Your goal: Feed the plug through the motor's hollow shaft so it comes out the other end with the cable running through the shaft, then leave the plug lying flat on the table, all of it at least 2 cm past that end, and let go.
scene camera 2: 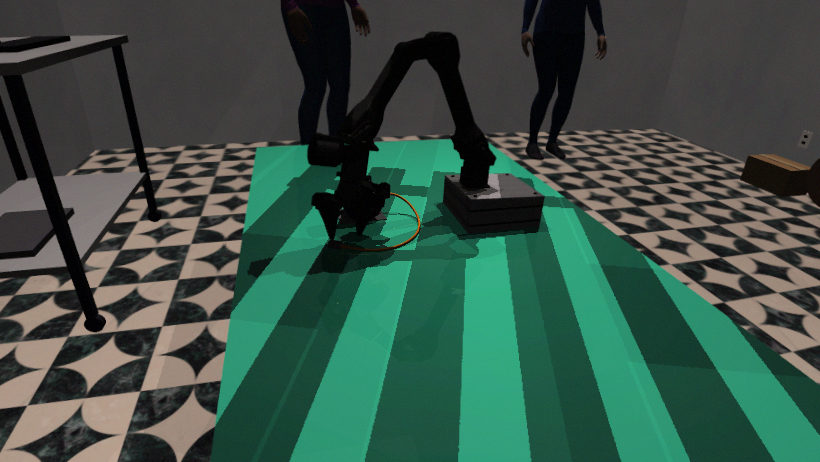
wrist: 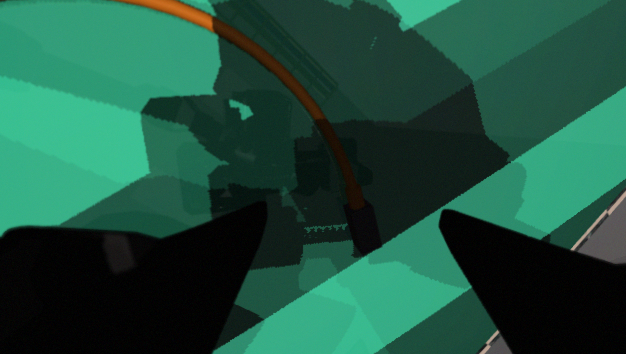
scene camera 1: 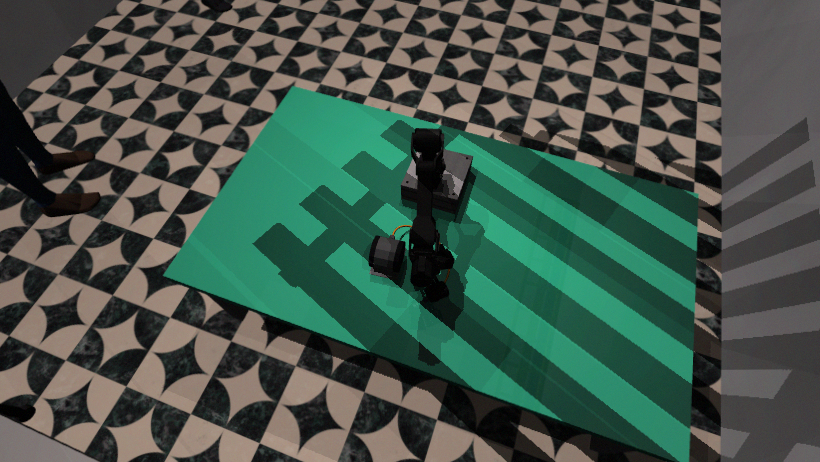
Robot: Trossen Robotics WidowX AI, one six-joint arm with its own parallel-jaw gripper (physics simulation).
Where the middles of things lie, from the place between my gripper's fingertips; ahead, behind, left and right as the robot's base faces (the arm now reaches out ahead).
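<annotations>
Measured from my hand, the small plug (wrist: 362, 223) is 2 cm ahead of it and 2 cm below it.
</annotations>
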